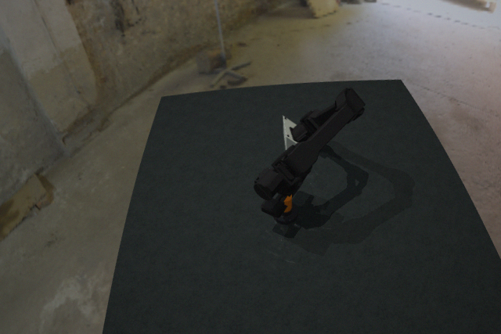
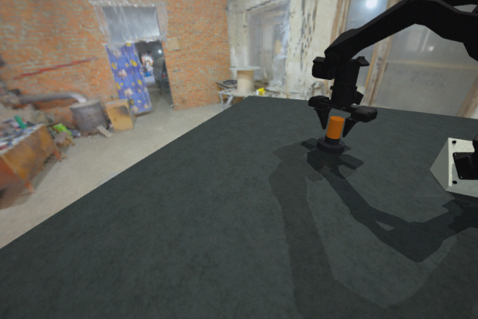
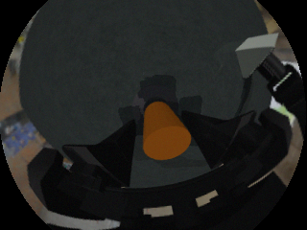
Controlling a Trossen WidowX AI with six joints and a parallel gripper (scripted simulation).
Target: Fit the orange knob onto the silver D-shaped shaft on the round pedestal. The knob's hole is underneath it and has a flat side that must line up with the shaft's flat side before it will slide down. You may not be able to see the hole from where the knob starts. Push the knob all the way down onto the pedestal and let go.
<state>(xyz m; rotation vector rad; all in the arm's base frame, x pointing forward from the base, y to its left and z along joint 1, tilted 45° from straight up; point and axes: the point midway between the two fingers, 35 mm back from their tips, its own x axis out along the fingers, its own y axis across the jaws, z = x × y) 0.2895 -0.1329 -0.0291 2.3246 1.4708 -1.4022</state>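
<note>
My gripper tip is now 2 cm above the round pedestal. From my gripper tip the other things lie so: orange knob (3 cm above).
</note>
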